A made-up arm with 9 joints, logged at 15 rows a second.
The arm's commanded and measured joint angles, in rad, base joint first. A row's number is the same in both.
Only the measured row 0 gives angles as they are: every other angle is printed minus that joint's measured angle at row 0.
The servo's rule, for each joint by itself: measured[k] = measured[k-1] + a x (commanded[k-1-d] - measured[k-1]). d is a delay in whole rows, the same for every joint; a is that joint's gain. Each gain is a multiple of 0.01, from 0.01 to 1. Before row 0 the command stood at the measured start. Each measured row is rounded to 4 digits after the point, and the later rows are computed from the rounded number. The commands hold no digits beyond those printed.
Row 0, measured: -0.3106 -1.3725 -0.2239 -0.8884 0.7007 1.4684 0.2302 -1.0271 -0.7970
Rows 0 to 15, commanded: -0.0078 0.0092 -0.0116 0.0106 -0.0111 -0.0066 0.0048 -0.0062 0.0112; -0.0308 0.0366 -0.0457 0.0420 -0.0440 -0.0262 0.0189 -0.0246 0.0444; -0.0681 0.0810 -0.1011 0.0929 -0.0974 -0.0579 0.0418 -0.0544 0.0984; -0.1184 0.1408 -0.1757 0.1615 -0.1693 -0.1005 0.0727 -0.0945 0.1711; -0.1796 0.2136 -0.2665 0.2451 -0.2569 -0.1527 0.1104 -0.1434 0.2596; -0.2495 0.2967 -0.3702 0.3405 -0.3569 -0.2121 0.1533 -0.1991 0.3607; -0.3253 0.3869 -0.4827 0.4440 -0.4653 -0.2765 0.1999 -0.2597 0.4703; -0.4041 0.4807 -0.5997 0.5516 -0.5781 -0.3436 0.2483 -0.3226 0.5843; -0.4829 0.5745 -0.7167 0.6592 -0.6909 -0.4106 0.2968 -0.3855 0.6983; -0.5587 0.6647 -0.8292 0.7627 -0.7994 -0.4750 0.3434 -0.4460 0.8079; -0.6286 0.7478 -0.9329 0.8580 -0.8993 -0.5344 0.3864 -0.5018 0.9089; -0.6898 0.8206 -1.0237 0.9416 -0.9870 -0.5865 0.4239 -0.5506 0.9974; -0.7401 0.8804 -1.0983 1.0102 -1.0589 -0.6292 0.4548 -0.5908 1.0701; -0.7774 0.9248 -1.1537 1.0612 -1.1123 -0.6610 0.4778 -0.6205 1.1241; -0.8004 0.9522 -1.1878 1.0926 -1.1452 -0.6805 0.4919 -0.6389 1.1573; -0.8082 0.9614 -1.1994 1.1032 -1.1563 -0.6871 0.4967 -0.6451 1.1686
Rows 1 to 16, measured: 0.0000 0.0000 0.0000 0.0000 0.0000 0.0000 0.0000 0.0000 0.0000; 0.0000 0.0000 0.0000 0.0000 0.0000 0.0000 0.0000 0.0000 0.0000; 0.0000 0.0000 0.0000 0.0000 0.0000 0.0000 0.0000 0.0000 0.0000; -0.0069 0.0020 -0.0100 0.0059 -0.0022 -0.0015 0.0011 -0.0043 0.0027; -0.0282 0.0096 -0.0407 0.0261 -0.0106 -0.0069 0.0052 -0.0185 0.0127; -0.0637 0.0253 -0.0926 0.0635 -0.0280 -0.0181 0.0136 -0.0436 0.0333; -0.1124 0.0507 -0.1641 0.1184 -0.0563 -0.0362 0.0272 -0.0792 0.0664; -0.1722 0.0865 -0.2522 0.1894 -0.0964 -0.0618 0.0463 -0.1241 0.1128; -0.2410 0.1327 -0.3537 0.2740 -0.1485 -0.0949 0.0709 -0.1766 0.1723; -0.3160 0.1886 -0.4646 0.3692 -0.2119 -0.1349 0.1006 -0.2348 0.2438; -0.3944 0.2529 -0.5808 0.4713 -0.2851 -0.1808 0.1346 -0.2963 0.3255; -0.4732 0.3237 -0.6977 0.5765 -0.3663 -0.2314 0.1719 -0.3587 0.4150; -0.5493 0.3987 -0.8108 0.6808 -0.4529 -0.2850 0.2113 -0.4198 0.5093; -0.6199 0.4755 -0.9158 0.7800 -0.5422 -0.3399 0.2516 -0.4772 0.6052; -0.6821 0.5514 -1.0086 0.8705 -0.6312 -0.3942 0.2912 -0.5286 0.6993; -0.7337 0.6238 -1.0857 0.9487 -0.7167 -0.4459 0.3288 -0.5721 0.7883
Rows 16 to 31, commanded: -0.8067 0.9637 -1.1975 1.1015 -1.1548 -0.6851 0.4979 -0.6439 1.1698; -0.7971 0.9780 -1.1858 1.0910 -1.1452 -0.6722 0.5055 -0.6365 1.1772; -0.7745 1.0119 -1.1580 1.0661 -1.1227 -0.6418 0.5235 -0.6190 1.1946; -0.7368 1.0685 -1.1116 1.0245 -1.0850 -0.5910 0.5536 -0.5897 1.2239; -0.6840 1.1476 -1.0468 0.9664 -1.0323 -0.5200 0.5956 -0.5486 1.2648; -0.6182 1.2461 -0.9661 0.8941 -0.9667 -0.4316 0.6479 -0.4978 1.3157; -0.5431 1.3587 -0.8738 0.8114 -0.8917 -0.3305 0.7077 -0.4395 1.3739; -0.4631 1.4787 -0.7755 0.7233 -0.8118 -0.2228 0.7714 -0.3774 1.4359; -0.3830 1.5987 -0.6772 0.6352 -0.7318 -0.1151 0.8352 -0.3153 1.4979; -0.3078 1.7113 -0.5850 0.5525 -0.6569 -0.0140 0.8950 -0.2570 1.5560; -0.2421 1.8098 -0.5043 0.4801 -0.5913 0.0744 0.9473 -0.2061 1.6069; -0.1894 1.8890 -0.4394 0.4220 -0.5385 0.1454 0.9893 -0.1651 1.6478; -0.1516 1.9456 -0.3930 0.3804 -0.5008 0.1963 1.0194 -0.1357 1.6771; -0.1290 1.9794 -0.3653 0.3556 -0.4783 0.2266 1.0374 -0.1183 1.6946; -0.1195 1.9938 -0.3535 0.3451 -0.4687 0.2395 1.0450 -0.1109 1.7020; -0.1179 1.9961 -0.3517 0.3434 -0.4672 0.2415 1.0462 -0.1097 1.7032
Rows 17 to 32, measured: -0.7726 0.6900 -1.1442 1.0117 -0.7958 -0.4932 0.3631 -0.6060 0.8689; -0.7973 0.7477 -1.1817 1.0570 -0.8657 -0.5344 0.3927 -0.6290 0.9381; -0.8070 0.7947 -1.1969 1.0829 -0.9238 -0.5680 0.4166 -0.6403 0.9934; -0.8067 0.8319 -1.1974 1.0933 -0.9700 -0.5938 0.4353 -0.6428 1.0357; -0.7982 0.8640 -1.1874 1.0920 -1.0050 -0.6110 0.4514 -0.6384 1.0697; -0.7771 0.8965 -1.1621 1.0775 -1.0285 -0.6178 0.4680 -0.6248 1.0997; -0.7412 0.9343 -1.1187 1.0478 -1.0398 -0.6119 0.4877 -0.6002 1.1295; -0.6903 0.9812 -1.0569 1.0022 -1.0383 -0.5917 0.5125 -0.5641 1.1620; -0.6261 1.0395 -0.9788 0.9417 -1.0240 -0.5565 0.5436 -0.5177 1.1989; -0.5522 1.1097 -0.8885 0.8687 -0.9975 -0.5068 0.5813 -0.4630 1.2409; -0.4729 1.1909 -0.7913 0.7873 -0.9604 -0.4443 0.6250 -0.4031 1.2877; -0.3929 1.2806 -0.6932 0.7021 -0.9147 -0.3719 0.6733 -0.3416 1.3381; -0.3172 1.3754 -0.6001 0.6183 -0.8631 -0.2932 0.7243 -0.2824 1.3904; -0.2504 1.4710 -0.5177 0.5409 -0.8087 -0.2123 0.7756 -0.2290 1.4424; -0.1961 1.5630 -0.4504 0.4743 -0.7547 -0.1336 0.8248 -0.1843 1.4917; -0.1565 1.6472 -0.4010 0.4217 -0.7039 -0.0610 0.8696 -0.1503 1.5362
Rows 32 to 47, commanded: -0.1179 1.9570 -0.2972 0.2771 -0.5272 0.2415 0.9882 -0.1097 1.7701; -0.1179 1.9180 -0.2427 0.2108 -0.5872 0.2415 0.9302 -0.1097 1.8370; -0.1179 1.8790 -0.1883 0.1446 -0.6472 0.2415 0.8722 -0.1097 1.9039; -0.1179 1.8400 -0.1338 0.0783 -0.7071 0.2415 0.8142 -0.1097 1.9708; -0.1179 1.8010 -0.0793 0.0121 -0.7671 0.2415 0.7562 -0.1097 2.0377; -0.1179 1.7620 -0.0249 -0.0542 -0.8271 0.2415 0.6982 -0.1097 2.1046; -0.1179 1.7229 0.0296 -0.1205 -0.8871 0.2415 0.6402 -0.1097 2.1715; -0.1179 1.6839 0.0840 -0.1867 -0.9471 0.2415 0.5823 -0.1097 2.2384; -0.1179 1.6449 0.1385 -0.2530 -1.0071 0.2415 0.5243 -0.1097 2.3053; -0.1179 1.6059 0.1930 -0.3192 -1.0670 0.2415 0.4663 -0.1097 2.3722; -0.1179 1.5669 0.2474 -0.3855 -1.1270 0.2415 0.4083 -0.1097 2.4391; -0.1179 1.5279 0.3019 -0.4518 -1.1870 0.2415 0.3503 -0.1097 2.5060; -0.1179 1.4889 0.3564 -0.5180 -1.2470 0.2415 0.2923 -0.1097 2.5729; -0.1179 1.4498 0.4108 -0.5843 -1.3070 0.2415 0.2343 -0.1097 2.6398; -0.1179 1.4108 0.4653 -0.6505 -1.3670 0.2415 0.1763 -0.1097 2.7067; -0.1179 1.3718 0.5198 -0.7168 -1.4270 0.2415 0.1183 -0.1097 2.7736
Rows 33 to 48, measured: -0.1320 1.7203 -0.3703 0.3847 -0.6588 0.0023 0.9082 -0.1279 1.5742; -0.1209 1.7805 -0.3559 0.3625 -0.6208 0.0545 0.9397 -0.1160 1.6049; -0.1182 1.8279 -0.3523 0.3518 -0.5901 0.0956 0.9642 -0.1116 1.6285; -0.1179 1.8563 -0.3049 0.3100 -0.5775 0.1277 0.9697 -0.1103 1.6625; -0.1179 1.8699 -0.2514 0.2544 -0.5794 0.1527 0.9606 -0.1099 1.7044; -0.1179 1.8719 -0.1971 0.1929 -0.5930 0.1722 0.9403 -0.1098 1.7523; -0.1179 1.8649 -0.1427 0.1287 -0.6158 0.1874 0.9113 -0.1097 1.8047; -0.1179 1.8508 -0.0882 0.0634 -0.6461 0.1993 0.8756 -0.1097 1.8606; -0.1179 1.8313 -0.0338 -0.0025 -0.6823 0.2086 0.8348 -0.1097 1.9192; -0.1179 1.8075 0.0207 -0.0686 -0.7233 0.2158 0.7900 -0.1097 1.9798; -0.1179 1.7803 0.0751 -0.1347 -0.7681 0.2215 0.7422 -0.1097 2.0419; -0.1179 1.7505 0.1296 -0.2009 -0.8159 0.2259 0.6921 -0.1097 2.1051; -0.1179 1.7187 0.1841 -0.2671 -0.8661 0.2293 0.6402 -0.1097 2.1692; -0.1179 1.6853 0.2385 -0.3334 -0.9183 0.2320 0.5869 -0.1097 2.2340; -0.1179 1.6507 0.2930 -0.3997 -0.9720 0.2341 0.5325 -0.1097 2.2993; -0.1179 1.6151 0.3475 -0.4659 -1.0270 0.2357 0.4773 -0.1097 2.3650
